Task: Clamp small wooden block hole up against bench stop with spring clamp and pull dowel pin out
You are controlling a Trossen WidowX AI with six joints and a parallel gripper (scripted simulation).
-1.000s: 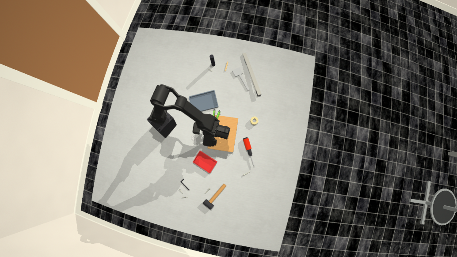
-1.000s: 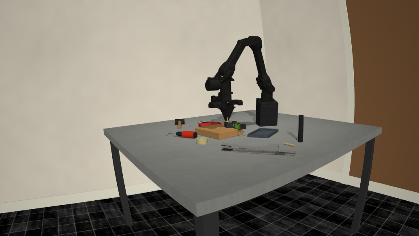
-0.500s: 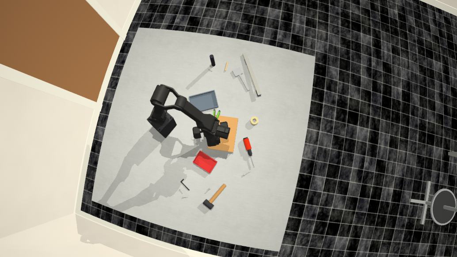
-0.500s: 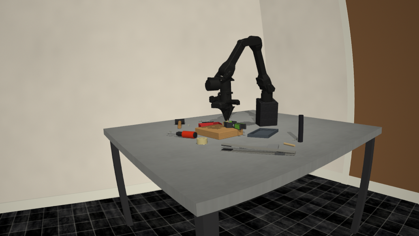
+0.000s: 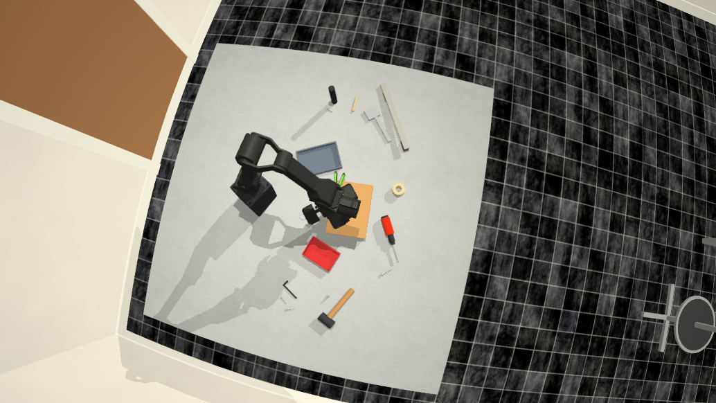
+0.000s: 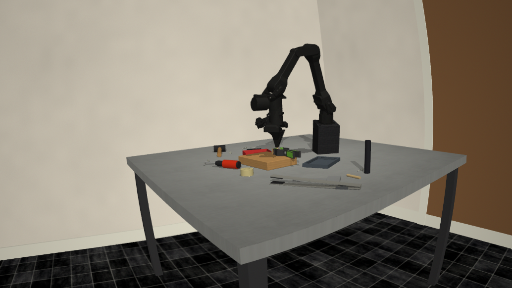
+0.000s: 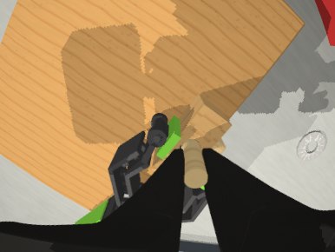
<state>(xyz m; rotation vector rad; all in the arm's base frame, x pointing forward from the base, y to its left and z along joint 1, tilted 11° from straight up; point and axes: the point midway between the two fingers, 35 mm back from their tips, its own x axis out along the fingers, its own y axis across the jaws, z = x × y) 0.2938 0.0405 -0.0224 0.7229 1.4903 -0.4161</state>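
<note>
My gripper is now 40 mm above the dowel pin. From my hand the other things lie so: small wooden block: 60 mm below; wooden board: 80 mm below, 60 mm ahead, 20 mm to the left; wooden stop: 50 mm below, 10 mm behind.
</note>
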